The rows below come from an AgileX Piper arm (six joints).
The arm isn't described. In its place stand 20 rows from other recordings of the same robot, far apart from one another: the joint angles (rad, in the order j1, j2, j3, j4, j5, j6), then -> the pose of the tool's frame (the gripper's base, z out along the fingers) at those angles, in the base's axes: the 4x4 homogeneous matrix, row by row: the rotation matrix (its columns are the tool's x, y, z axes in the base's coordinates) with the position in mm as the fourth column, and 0 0 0 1 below.
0.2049, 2.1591, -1.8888, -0.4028, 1.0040, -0.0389 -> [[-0.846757 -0.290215 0.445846 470.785], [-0.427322 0.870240 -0.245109 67.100], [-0.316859 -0.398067 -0.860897 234.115], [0 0 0 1]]
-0.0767, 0.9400, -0.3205, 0.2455, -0.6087, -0.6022 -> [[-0.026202 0.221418 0.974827 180.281], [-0.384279 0.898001 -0.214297 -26.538], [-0.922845 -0.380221 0.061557 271.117], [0 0 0 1]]
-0.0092, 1.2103, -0.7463, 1.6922, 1.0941, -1.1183 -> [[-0.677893 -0.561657 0.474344 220.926], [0.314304 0.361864 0.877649 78.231], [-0.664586 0.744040 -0.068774 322.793], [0 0 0 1]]
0.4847, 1.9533, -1.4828, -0.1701, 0.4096, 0.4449 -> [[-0.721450 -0.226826 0.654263 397.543], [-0.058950 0.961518 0.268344 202.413], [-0.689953 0.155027 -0.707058 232.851], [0 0 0 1]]
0.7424, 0.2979, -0.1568, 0.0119, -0.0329, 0.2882 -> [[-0.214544 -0.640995 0.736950 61.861], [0.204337 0.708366 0.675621 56.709], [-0.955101 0.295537 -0.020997 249.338], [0 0 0 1]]
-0.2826, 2.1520, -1.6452, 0.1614, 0.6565, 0.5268 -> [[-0.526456 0.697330 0.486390 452.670], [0.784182 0.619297 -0.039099 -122.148], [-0.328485 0.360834 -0.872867 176.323], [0 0 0 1]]
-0.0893, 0.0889, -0.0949, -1.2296, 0.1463, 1.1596 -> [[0.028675 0.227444 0.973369 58.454], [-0.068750 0.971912 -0.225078 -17.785], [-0.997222 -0.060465 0.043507 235.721], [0 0 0 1]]
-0.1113, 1.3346, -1.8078, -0.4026, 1.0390, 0.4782 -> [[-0.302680 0.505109 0.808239 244.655], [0.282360 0.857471 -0.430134 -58.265], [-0.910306 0.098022 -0.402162 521.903], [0 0 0 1]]
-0.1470, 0.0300, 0.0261, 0.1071, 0.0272, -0.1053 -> [[0.004268 0.143587 0.989628 59.221], [0.001148 0.989636 -0.143593 -8.501], [-0.999990 0.001749 0.004059 200.211], [0 0 0 1]]
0.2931, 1.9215, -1.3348, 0.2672, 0.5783, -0.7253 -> [[-0.564140 -0.710708 0.420284 386.657], [-0.665757 0.692613 0.277588 130.408], [-0.488378 -0.123209 -0.863890 195.524], [0 0 0 1]]
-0.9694, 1.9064, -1.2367, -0.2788, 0.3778, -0.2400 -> [[-0.812389 0.529110 0.245086 220.875], [0.340876 0.771928 -0.536591 -338.214], [-0.473104 -0.352377 -0.807467 183.868], [0 0 0 1]]
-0.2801, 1.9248, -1.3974, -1.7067, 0.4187, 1.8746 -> [[-0.257454 0.660287 0.705506 420.100], [0.221308 0.751003 -0.622108 -158.991], [-0.940606 -0.004030 -0.339475 256.651], [0 0 0 1]]
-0.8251, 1.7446, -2.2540, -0.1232, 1.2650, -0.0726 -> [[-0.503622 0.741314 0.443642 231.671], [0.384804 0.652251 -0.653065 -266.555], [-0.773492 -0.158182 -0.613749 497.685], [0 0 0 1]]
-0.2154, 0.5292, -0.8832, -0.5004, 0.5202, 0.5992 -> [[0.044852 0.438830 0.897450 74.901], [0.144808 0.886010 -0.440473 -38.602], [-0.988443 0.149714 -0.023807 423.692], [0 0 0 1]]
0.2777, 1.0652, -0.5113, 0.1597, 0.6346, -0.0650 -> [[-0.873315 -0.259120 0.412526 163.363], [-0.182752 0.959221 0.215630 55.490], [-0.451577 0.112923 -0.885057 215.043], [0 0 0 1]]
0.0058, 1.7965, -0.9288, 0.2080, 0.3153, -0.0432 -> [[-0.881211 0.101663 0.461662 336.485], [0.148776 0.986618 0.066716 7.779], [-0.448702 0.127475 -0.884543 148.289], [0 0 0 1]]
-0.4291, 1.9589, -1.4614, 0.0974, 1.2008, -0.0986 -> [[-0.933245 0.359229 0.002688 346.996], [0.357732 0.928618 0.098475 -149.689], [0.032879 0.092863 -0.995136 199.368], [0 0 0 1]]
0.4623, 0.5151, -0.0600, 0.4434, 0.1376, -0.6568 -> [[-0.307252 -0.571226 0.761115 82.815], [-0.393319 0.804521 0.445024 47.251], [-0.866542 -0.162627 -0.471865 183.113], [0 0 0 1]]
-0.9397, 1.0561, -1.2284, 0.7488, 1.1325, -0.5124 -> [[-0.445146 0.309902 0.840123 153.927], [0.427239 0.898034 -0.104888 -115.561], [-0.786964 0.312243 -0.532158 424.989], [0 0 0 1]]
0.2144, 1.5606, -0.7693, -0.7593, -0.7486, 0.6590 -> [[-0.141281 -0.636535 0.758197 304.563], [0.015681 0.764344 0.644618 109.954], [-0.989845 0.102961 -0.098005 251.297], [0 0 0 1]]
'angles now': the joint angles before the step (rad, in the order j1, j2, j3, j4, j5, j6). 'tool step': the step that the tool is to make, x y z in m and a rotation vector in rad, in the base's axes. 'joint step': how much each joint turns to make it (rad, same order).
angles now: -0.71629, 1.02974, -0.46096, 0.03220, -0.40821, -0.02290
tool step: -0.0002, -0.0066, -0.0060, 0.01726, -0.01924, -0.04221
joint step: -0.01165, 0.03256, 0.00969, 0.06226, -0.04609, -0.02755
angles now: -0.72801, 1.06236, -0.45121, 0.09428, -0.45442, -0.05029
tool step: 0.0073, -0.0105, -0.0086, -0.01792, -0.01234, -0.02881
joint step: -0.00248, 0.08091, -0.00014, 0.03415, -0.10407, -0.02787
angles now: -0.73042, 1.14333, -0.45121, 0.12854, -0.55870, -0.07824
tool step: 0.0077, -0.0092, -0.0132, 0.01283, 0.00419, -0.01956
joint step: 0.00015, 0.08466, -0.00004, 0.01947, -0.07385, -0.00264
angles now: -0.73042, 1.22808, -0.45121, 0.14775, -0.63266, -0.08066
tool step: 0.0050, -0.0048, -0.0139, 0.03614, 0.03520, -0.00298
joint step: 0.00001, 0.05824, 0.00217, 0.00252, -0.00996, 0.00253
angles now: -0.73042, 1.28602, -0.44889, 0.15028, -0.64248, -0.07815
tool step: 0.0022, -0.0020, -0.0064, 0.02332, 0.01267, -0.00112
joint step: -0.00014, 0.02599, -0.00011, -0.00026, -0.00005, 0.00922
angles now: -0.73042, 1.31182, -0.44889, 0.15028, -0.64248, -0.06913
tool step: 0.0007, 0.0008, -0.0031, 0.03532, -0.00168, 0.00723
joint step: 0.00026, 0.00382, 0.00144, -0.01478, 0.02032, 0.03647
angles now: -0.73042, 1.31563, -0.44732, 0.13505, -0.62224, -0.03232
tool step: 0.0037, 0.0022, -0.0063, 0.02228, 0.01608, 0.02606
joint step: 0.01045, 0.01894, 0.00432, -0.02751, 0.00537, 0.02531
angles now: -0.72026, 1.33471, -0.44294, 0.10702, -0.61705, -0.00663
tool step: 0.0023, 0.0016, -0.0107, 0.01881, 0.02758, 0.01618
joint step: 0.00835, 0.03173, 0.01419, -0.01354, -0.01246, 0.00631
